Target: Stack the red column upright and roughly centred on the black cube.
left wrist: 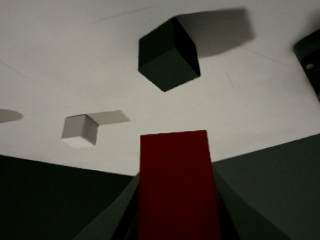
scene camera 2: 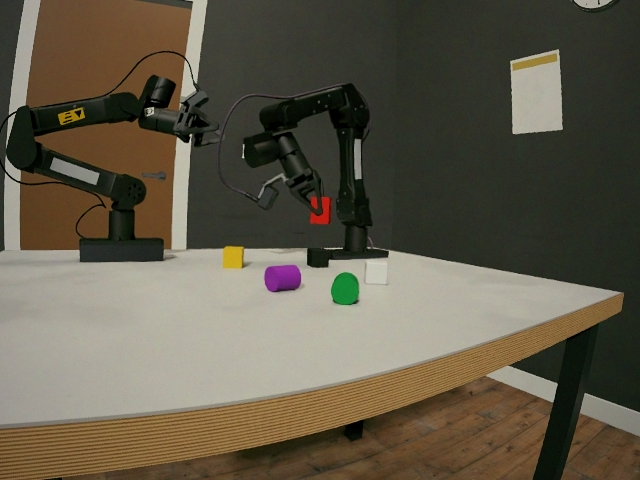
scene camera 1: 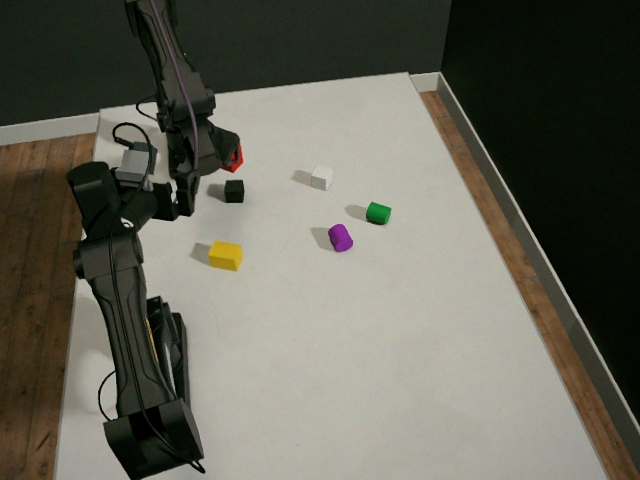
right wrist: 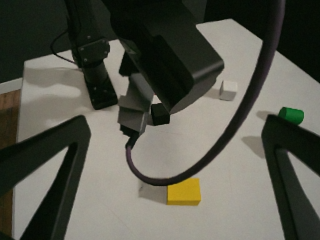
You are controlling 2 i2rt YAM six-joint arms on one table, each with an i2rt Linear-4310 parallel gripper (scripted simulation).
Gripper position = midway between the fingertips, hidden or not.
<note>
In view: the left gripper (scene camera 2: 321, 214), the right gripper (scene camera 2: 222, 133), a black cube (left wrist: 168, 58), a green cylinder (scene camera 2: 345, 289), a purple cylinder (scene camera 2: 287, 277), a yellow block (scene camera 1: 228, 256) and a white cube (left wrist: 80, 131).
The left gripper shows as well in the left wrist view (left wrist: 177, 173), in scene camera 1 (scene camera 1: 230, 157) and in the right wrist view (right wrist: 161, 82). The right gripper is seen too in the right wrist view (right wrist: 172, 124). The left wrist view does not show the green cylinder: it is out of frame. The left wrist view does not show the purple cylinder: it is out of frame.
</note>
